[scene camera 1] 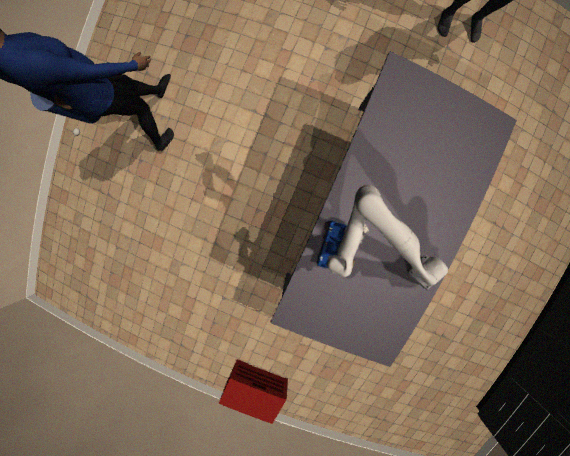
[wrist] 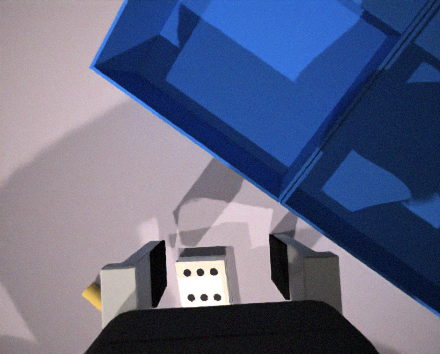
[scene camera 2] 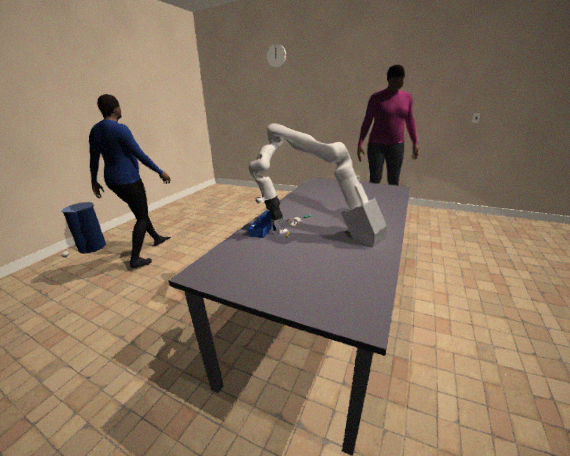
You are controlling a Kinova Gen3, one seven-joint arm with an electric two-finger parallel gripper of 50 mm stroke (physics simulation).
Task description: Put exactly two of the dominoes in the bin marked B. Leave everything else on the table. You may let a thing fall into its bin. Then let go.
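Pixels of known places: gripper, between the fingertips: (wrist: 218,260) (scene camera 2: 277,230); arm's base, origin of its link: (scene camera 2: 358,205).
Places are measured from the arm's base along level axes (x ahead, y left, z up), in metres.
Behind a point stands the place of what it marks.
A white domino (wrist: 202,284) {z -0.155, x 0.355, y 0.174 m} with black dots lies flat on the table, its lower part hidden by the gripper body in the wrist view. My gripper (wrist: 218,260) {z -0.153, x 0.370, y 0.180 m} (scene camera 2: 279,230) {z -0.153, x 0.370, y 0.180 m} is open and empty. Its fingers stand apart on either side of this domino in the wrist view, with the domino nearer the left finger; their exact height over it is hard to tell. The blue divided bin tray (wrist: 200,133) {z -0.129, x 0.409, y 0.230 m} (scene camera 2: 258,229) {z -0.117, x 0.420, y 0.278 m} (scene camera 1: 336,229) {z -0.156, x 0.492, y 0.078 m} stands beside the domino, apart from it. The B label does not show in the wrist view. More white pieces (scene camera 2: 296,221) {z -0.155, x 0.342, y 0.034 m} lie behind the gripper, too small to identify.
A yellow bolt (wrist: 92,295) {z -0.155, x 0.301, y 0.204 m} lies left of the left finger, partly hidden by it. A small green thing (scene camera 2: 307,216) {z -0.154, x 0.330, y -0.072 m} lies farther back on the grey table (scene camera 2: 300,280) {z -0.163, x 0.044, y 0.484 m} (scene camera 1: 435,130) {z -0.163, x 0.320, y -0.680 m}. The tray's near wall runs diagonally close to the right finger. The arm hides the gripper from above.
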